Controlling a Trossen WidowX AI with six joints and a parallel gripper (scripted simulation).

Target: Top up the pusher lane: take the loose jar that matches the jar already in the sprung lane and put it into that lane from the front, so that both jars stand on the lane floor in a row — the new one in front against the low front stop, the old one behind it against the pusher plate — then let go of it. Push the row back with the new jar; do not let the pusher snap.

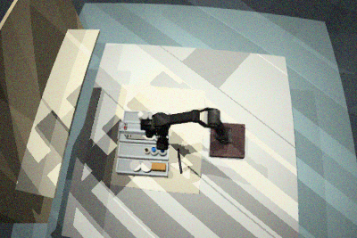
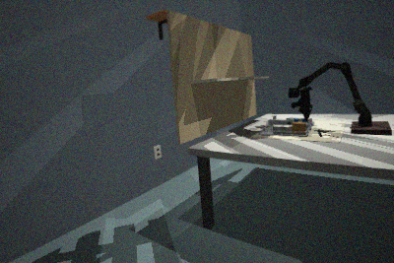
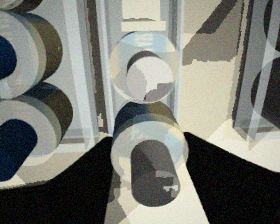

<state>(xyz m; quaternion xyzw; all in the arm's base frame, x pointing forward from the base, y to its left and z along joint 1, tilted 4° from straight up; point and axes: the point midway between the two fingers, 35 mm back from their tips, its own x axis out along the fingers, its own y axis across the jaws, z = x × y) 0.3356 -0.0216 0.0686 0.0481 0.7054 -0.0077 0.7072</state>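
My gripper tip is 80 mm past the black pen, 130 mm to the right of it and 50 mm above it. From my gripper tip the other things lie so: red mark (220 mm ahead, 60 mm to the right, 10 mm above); then sprung lane (150 mm ahead, 40 mm to the right, 40 mm below).
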